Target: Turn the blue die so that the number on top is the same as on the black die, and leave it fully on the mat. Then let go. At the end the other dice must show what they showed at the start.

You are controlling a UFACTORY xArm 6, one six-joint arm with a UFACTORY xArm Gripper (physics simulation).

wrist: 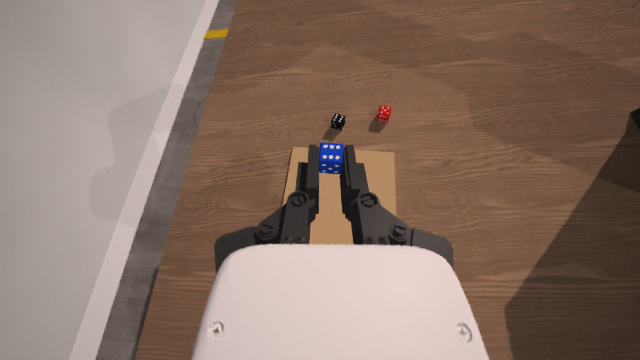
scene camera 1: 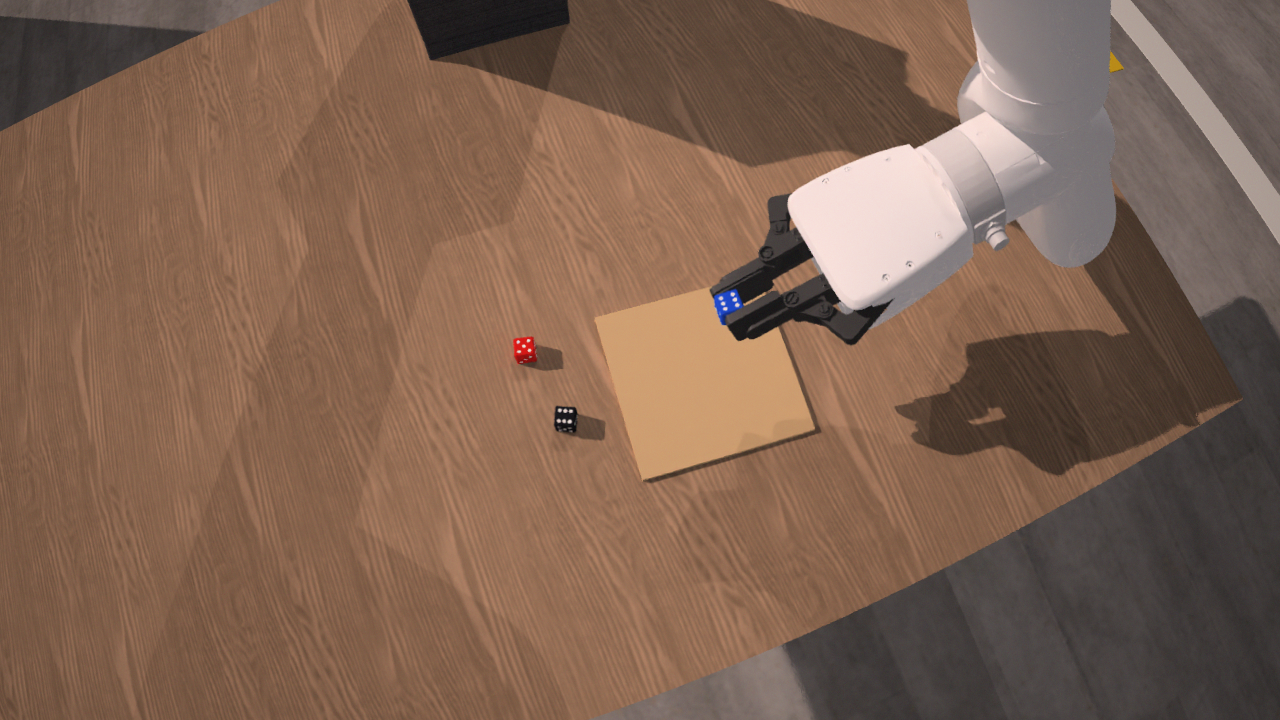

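My gripper is shut on the blue die, its fingers reaching out sideways. The die is held in the air above the far part of the tan mat in the scene view. Its face with six dots points up towards the scene camera; a face with fewer dots shows below the six in the wrist view. The black die rests on the table beside the mat, six on top. The red die rests near it, five on top.
A black box-like object stands at the table's far edge, and a corner of it shows at the right of the wrist view. The wooden table surrounds the mat. The arm's shadow falls to the mat's right in the scene view.
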